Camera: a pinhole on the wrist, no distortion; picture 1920 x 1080 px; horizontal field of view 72.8 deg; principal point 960.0 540.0 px. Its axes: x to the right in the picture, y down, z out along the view. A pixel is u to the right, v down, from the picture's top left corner.
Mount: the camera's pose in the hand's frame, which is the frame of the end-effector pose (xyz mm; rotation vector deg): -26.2 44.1 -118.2 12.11 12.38 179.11
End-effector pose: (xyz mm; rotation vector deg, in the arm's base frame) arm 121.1 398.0 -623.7 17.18 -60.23 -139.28
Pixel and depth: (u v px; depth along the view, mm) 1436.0 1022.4 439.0
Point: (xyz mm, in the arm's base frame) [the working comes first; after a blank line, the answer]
In the camera's frame: 160.5 162.6 439.0

77.2 717.4 -419.3
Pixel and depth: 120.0 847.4 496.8
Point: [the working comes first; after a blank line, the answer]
In the camera's frame: -320.5 117.3 496.8

-320.1 437.3 -400.0
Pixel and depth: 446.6 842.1 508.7
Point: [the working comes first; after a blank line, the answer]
In the camera's frame: -200.6 118.0 508.7

-228.4 512.3 -377.9
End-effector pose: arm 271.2 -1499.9 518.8 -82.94 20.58 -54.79
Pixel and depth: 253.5 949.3 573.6
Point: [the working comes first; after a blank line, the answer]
In the camera's frame: -311.2 180.3 573.6

779.8 -1467.0 757.2
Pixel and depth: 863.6 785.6 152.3
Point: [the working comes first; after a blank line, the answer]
In the camera's frame: -11.3 28.7 152.3

311.1 -1486.9 491.8
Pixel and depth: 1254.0 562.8 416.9
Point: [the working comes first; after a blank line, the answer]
In the camera's frame: 94.1 7.3 416.9

486.0 -1264.1 455.0
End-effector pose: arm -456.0 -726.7 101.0 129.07 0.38 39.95
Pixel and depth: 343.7 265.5 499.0
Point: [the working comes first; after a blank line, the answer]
In the camera's frame: -236.2 -105.2 499.0

-109.0 -1039.0 195.3
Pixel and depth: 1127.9 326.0 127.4
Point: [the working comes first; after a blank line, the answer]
In the camera's frame: 16.4 -20.9 127.4

-491.6 -794.7 141.0
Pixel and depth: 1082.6 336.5 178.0
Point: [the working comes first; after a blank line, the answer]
In the camera's frame: 16.8 -27.8 178.0

-465.3 -835.9 126.1
